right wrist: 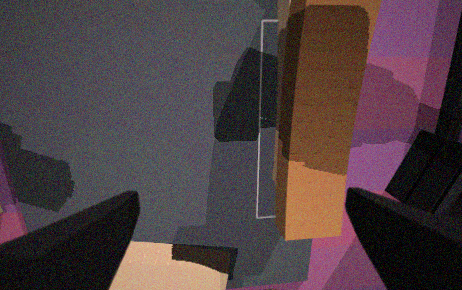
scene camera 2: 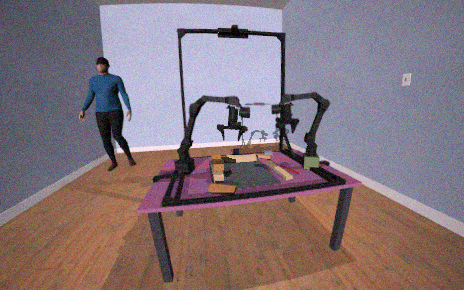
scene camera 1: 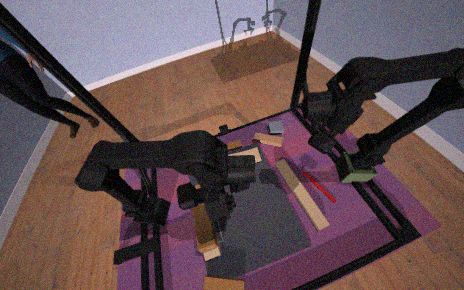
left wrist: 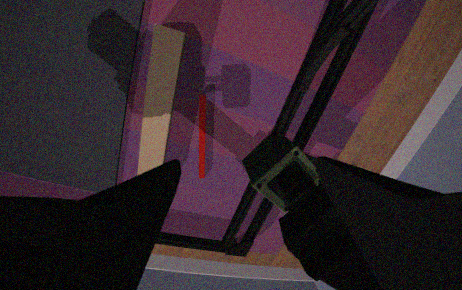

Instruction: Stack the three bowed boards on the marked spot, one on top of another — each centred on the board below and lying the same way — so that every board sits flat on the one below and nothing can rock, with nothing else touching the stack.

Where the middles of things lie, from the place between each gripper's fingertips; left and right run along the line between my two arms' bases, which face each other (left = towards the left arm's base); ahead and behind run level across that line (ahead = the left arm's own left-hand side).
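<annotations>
There's an orange-brown bowed board (scene camera 1: 206,238) that's 500 mm to the right of my left hand, 110 mm ahead of it and 150 mm below it. As for the long tan plank (scene camera 1: 314,213), my left hand is 80 mm short of it, 90 mm to the left of it and 220 mm above it.
The long tan plank is 31 cm to the left of my right hand, 21 cm below it and 2 cm behind it, while the orange-brown bowed board is 13 cm below my right hand, 9 cm to the right of it and 1 cm ahead of it.
</annotations>
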